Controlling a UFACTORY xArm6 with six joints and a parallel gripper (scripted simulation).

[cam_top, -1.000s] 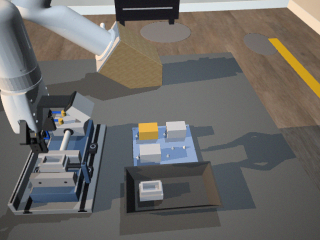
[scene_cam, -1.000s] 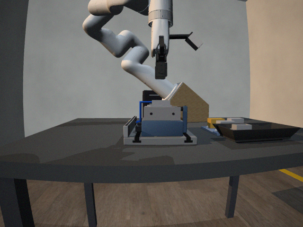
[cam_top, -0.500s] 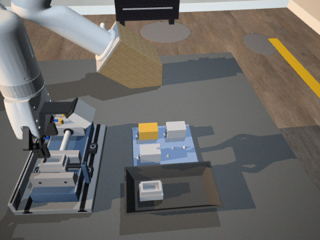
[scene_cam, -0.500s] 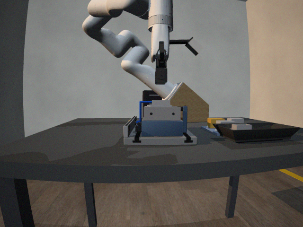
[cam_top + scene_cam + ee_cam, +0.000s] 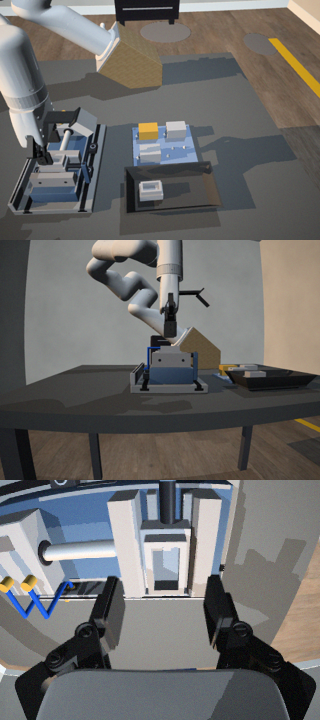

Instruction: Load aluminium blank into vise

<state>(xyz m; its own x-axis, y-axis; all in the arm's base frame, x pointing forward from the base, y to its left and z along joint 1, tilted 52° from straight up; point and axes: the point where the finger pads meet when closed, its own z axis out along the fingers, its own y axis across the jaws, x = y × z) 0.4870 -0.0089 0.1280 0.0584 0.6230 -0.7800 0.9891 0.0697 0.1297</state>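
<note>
Now: the fixed jaw 80 mm below my hand and 30 mm ahead of it. The rest, counted from my hand: cylinder block 160 mm behind, 80 mm below, 10 mm to the left; then work stop rod 60 mm below, 50 mm to the left, 10 mm ahead; then cylinder rod 80 mm below, 80 mm behind, 10 mm to the left.
</note>
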